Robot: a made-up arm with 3 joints. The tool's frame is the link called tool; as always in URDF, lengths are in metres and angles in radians. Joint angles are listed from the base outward. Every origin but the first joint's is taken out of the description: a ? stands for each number. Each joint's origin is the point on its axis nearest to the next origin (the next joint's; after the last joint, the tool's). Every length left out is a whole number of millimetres.
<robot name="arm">
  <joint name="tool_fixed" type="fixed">
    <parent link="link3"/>
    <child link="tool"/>
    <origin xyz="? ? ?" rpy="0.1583 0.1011 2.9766"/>
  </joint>
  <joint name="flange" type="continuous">
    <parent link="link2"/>
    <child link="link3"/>
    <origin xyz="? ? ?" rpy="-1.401 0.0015 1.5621"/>
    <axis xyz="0 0 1"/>
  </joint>
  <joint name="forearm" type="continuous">
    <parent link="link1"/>
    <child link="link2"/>
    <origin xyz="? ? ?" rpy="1.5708 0 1.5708"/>
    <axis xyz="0 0 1"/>
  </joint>
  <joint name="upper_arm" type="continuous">
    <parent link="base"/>
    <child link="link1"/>
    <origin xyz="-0.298 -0.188 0.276" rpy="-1.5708 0 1.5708"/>
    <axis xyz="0 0 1"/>
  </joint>
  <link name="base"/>
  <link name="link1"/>
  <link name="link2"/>
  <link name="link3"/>
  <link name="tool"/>
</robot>
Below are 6 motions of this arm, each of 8 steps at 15 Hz.
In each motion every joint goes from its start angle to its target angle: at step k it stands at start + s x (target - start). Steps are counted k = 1, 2, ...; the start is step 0. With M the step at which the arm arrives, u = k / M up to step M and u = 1 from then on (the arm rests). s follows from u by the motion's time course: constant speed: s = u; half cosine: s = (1 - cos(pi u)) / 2; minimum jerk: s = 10 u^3 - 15 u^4 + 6 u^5.
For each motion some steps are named. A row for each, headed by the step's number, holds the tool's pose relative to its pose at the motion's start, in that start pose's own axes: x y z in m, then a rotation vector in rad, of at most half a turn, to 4 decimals.
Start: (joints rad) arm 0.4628 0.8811 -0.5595
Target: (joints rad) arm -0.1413 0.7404 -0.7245
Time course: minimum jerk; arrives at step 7
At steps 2, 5, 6, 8:
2: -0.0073 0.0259 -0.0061 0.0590 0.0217 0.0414
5: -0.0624 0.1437 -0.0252 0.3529 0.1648 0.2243
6: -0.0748 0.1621 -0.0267 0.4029 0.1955 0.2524
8: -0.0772 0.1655 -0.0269 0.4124 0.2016 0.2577

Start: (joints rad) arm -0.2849 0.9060 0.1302
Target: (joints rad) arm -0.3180 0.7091 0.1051
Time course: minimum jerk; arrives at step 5
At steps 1, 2, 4, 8:
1: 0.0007 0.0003 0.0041 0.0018 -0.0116 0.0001
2: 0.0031 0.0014 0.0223 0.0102 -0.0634 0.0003
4: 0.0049 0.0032 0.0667 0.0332 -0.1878 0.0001
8: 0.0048 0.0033 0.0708 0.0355 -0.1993 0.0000

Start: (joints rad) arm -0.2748 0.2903 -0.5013
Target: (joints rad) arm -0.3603 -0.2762 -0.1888
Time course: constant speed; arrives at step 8
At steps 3, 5, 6, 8:
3: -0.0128 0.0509 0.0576 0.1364 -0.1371 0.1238
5: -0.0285 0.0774 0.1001 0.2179 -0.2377 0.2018
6: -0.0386 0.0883 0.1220 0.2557 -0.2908 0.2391
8: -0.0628 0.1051 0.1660 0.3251 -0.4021 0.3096

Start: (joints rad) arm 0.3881 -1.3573 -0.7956
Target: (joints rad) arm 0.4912 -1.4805 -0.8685
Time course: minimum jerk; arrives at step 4
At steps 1, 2, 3, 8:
1: 0.0017 0.0014 0.0042 0.0105 -0.0095 0.0032
2: 0.0075 0.0065 0.0198 0.0519 -0.0442 0.0157
3: 0.0128 0.0113 0.0348 0.0953 -0.0760 0.0282
8: 0.0141 0.0125 0.0386 0.1070 -0.0838 0.0316

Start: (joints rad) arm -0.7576 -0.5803 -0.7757
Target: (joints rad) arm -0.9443 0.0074 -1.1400
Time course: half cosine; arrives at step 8
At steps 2, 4, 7, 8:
2: -0.0016 -0.0275 -0.0244 -0.0528 0.0588 -0.0685
4: -0.0179 -0.0952 -0.0740 -0.1924 0.1924 -0.2241
7: -0.0586 -0.1802 -0.1140 -0.3999 0.3474 -0.4009
8: -0.0625 -0.1868 -0.1159 -0.4183 0.3591 -0.4139

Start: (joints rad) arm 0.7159 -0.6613 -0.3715
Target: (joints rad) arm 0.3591 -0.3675 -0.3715
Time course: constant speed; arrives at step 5
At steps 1, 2, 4, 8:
1: -0.0080 -0.0087 -0.0292 0.0192 0.0793 -0.0434
2: -0.0187 -0.0149 -0.0582 0.0406 0.1599 -0.0834
4: -0.0477 -0.0196 -0.1142 0.0898 0.3238 -0.1530
8: -0.0656 -0.0177 -0.1405 0.1176 0.4069 -0.1824

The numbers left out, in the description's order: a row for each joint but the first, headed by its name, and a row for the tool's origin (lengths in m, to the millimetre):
tool: -0.377 -0.034 0
flange: 0.072 0.03 0
forearm: -0.069 0.102 0

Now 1 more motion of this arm.
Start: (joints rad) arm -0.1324 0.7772 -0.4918
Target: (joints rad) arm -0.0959 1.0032 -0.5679
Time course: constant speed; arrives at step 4
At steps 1, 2, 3, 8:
1: 0.0002 -0.0126 -0.0148 -0.0382 0.0371 -0.0260
2: -0.0004 -0.0260 -0.0290 -0.0770 0.0737 -0.0524
3: -0.0019 -0.0399 -0.0425 -0.1162 0.1097 -0.0790
8: -0.0041 -0.0544 -0.0552 -0.1559 0.1453 -0.1058

